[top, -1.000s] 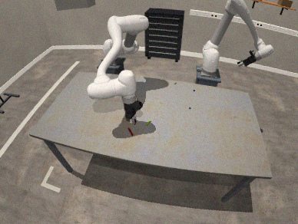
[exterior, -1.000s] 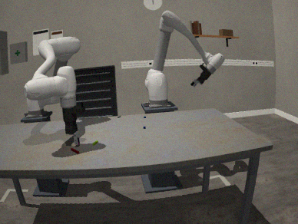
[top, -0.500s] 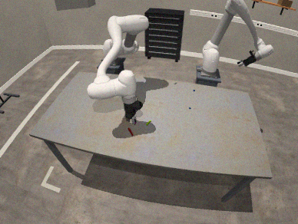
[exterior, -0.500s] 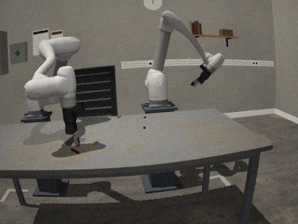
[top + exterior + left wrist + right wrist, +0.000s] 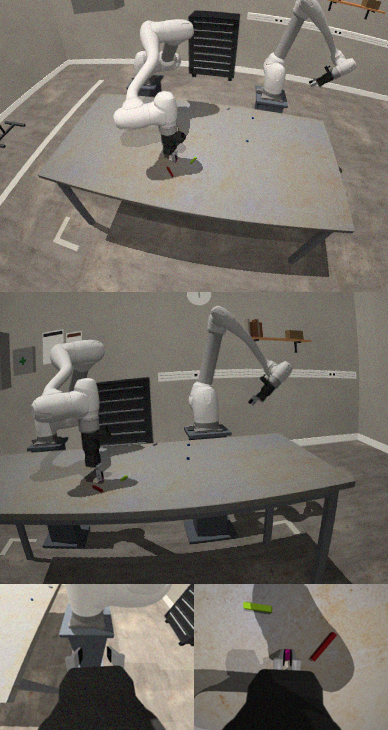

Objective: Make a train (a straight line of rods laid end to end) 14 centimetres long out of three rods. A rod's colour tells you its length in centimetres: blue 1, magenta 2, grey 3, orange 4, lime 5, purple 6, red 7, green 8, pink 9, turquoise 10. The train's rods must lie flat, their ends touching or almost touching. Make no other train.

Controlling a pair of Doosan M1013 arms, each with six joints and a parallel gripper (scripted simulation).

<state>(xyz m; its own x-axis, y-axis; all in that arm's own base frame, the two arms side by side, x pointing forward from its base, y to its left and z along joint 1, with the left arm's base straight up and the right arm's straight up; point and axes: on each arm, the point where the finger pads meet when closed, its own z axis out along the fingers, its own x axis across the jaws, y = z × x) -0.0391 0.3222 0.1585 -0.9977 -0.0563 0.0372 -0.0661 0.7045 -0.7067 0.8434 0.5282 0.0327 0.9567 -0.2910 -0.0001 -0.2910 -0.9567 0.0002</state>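
Note:
Right now the lime rod is 10 cm to the left of my right hand, 3 cm below it and 3 cm behind it. Round my right hand: small grey piece: 56 cm behind, 25 cm to the left, 3 cm below; then red rod: 8 cm ahead, 3 cm below, 1 cm to the right; then magenta rod: 2 cm below.

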